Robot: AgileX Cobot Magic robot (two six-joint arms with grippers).
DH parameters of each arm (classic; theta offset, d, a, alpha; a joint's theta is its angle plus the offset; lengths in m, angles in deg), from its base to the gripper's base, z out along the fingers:
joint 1: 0 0.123 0 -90
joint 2: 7.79 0 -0.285 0
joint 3: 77.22 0 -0.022 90
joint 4: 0 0.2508 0 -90
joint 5: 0 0 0.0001 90
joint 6: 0 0.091 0 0
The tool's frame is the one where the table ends.
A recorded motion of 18 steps. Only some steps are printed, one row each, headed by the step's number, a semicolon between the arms.
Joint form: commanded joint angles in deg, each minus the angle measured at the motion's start. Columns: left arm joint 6, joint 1, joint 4, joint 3, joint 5, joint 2; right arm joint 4, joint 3, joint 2, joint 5, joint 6, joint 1.
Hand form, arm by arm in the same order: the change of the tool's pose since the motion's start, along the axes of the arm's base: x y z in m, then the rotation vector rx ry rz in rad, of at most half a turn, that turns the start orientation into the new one. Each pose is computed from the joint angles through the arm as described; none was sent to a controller.
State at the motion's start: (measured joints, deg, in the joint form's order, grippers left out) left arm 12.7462 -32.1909 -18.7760 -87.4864 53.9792 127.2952; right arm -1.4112 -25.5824 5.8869 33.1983 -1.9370 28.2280
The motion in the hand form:
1: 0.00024 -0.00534 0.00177 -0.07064 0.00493 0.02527; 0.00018 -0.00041 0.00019 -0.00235 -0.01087 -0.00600
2: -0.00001 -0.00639 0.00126 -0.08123 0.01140 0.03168; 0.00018 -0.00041 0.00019 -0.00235 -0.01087 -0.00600
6: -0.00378 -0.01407 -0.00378 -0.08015 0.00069 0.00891; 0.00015 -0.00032 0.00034 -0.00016 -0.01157 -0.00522
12: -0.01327 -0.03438 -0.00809 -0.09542 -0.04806 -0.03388; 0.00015 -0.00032 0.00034 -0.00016 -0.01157 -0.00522
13: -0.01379 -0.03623 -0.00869 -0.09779 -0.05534 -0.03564; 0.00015 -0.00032 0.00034 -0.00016 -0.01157 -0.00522
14: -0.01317 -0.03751 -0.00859 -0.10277 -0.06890 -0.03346; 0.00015 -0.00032 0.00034 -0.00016 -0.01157 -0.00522
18: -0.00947 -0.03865 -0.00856 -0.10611 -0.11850 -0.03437; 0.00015 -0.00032 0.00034 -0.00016 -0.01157 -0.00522
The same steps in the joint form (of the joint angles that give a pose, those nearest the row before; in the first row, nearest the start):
1: 2.02 0.12 -4.91 0.19 -1.53 -0.09; -0.42 0.12 -0.12 -0.49 -0.03 -0.19
2: 2.23 0.12 -5.82 0.19 -1.60 0.03; -0.42 0.12 -0.12 -0.49 -0.03 -0.19
6: 2.64 -1.10 -5.70 0.19 -2.76 0.70; -0.31 0.12 -0.12 -0.58 -0.03 -0.19
12: 3.09 -4.23 -5.70 0.19 -6.41 1.30; -0.31 0.12 -0.12 -0.58 -0.03 -0.19
13: 3.09 -4.50 -5.70 0.19 -6.97 1.38; -0.31 0.12 -0.12 -0.58 -0.03 -0.19
14: 3.09 -4.64 -5.70 0.19 -7.84 1.38; -0.31 0.12 -0.12 -0.58 -0.03 -0.19
18: 3.09 -4.77 -4.62 0.19 -10.48 1.38; -0.31 0.12 -0.12 -0.58 -0.03 -0.19

